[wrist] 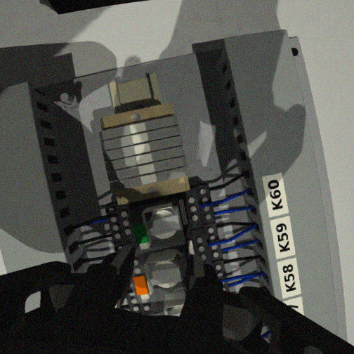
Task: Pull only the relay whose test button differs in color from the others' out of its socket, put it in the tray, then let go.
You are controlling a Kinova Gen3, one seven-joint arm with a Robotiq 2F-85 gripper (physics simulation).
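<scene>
The relay with the orange test button (166, 270) sits in its socket in the lower middle of the wrist view, its clear housing between my fingers. My gripper (160, 266) is shut on this relay, one finger on each side of it. A relay with a green test button (162, 223) sits in the socket directly above it in the view. Part of another clear relay (173, 304) shows below; its button is hidden. The tray cannot be made out in this view.
A block of grey modules with tan end pieces (142, 152) stands beyond the relays. Grey slotted wiring ducts (260, 115) (30, 165) flank the row, with black and blue wires running to the sockets. Labels K60 (275, 195), K59 and K58 are on the right. A black object (95, 4) is at the top edge.
</scene>
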